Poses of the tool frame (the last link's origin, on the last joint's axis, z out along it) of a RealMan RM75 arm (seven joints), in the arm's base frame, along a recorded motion.
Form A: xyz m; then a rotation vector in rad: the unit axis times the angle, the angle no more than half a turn.
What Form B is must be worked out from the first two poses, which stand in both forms.
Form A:
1: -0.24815, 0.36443, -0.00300, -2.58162, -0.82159, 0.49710
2: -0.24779, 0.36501, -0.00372, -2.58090, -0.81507, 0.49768
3: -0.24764, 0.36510, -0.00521, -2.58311, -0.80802, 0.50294
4: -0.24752, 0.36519, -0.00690, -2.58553, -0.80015, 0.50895
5: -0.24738, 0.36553, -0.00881, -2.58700, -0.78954, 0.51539
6: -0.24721, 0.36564, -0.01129, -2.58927, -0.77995, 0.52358
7: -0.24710, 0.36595, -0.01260, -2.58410, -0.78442, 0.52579
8: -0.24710, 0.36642, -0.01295, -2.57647, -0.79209, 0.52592
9: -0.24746, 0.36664, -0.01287, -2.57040, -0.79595, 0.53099
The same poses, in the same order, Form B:
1:
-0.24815, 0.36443, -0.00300
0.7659, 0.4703, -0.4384
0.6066, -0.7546, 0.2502
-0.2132, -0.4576, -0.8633

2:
-0.24779, 0.36501, -0.00372
0.7682, 0.4660, -0.4390
0.6034, -0.7562, 0.2532
-0.2140, -0.4594, -0.8621

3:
-0.24764, 0.36510, -0.00521
0.7699, 0.4610, -0.4413
0.5995, -0.7595, 0.2524
-0.2188, -0.4589, -0.8611

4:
-0.24752, 0.36519, -0.00690
0.7717, 0.4555, -0.4440
0.5952, -0.7632, 0.2515
-0.2243, -0.4583, -0.8600

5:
-0.24738, 0.36553, -0.00881
0.7742, 0.4479, -0.4472
0.5896, -0.7673, 0.2522
-0.2301, -0.4589, -0.8582

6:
-0.24721, 0.36564, -0.01129
0.7760, 0.4409, -0.4511
0.5844, -0.7715, 0.2513
-0.2372, -0.4586, -0.8564

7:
-0.24710, 0.36595, -0.01260
0.7732, 0.4427, -0.4540
0.5882, -0.7683, 0.2525
-0.2370, -0.4623, -0.8545

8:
-0.24710, 0.36642, -0.01295
0.7695, 0.4466, -0.4565
0.5940, -0.7629, 0.2551
-0.2344, -0.4675, -0.8524

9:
-0.24746, 0.36664, -0.01287
0.7662, 0.4474, -0.4613
0.5978, -0.7597, 0.2560
-0.2359, -0.4719, -0.8495

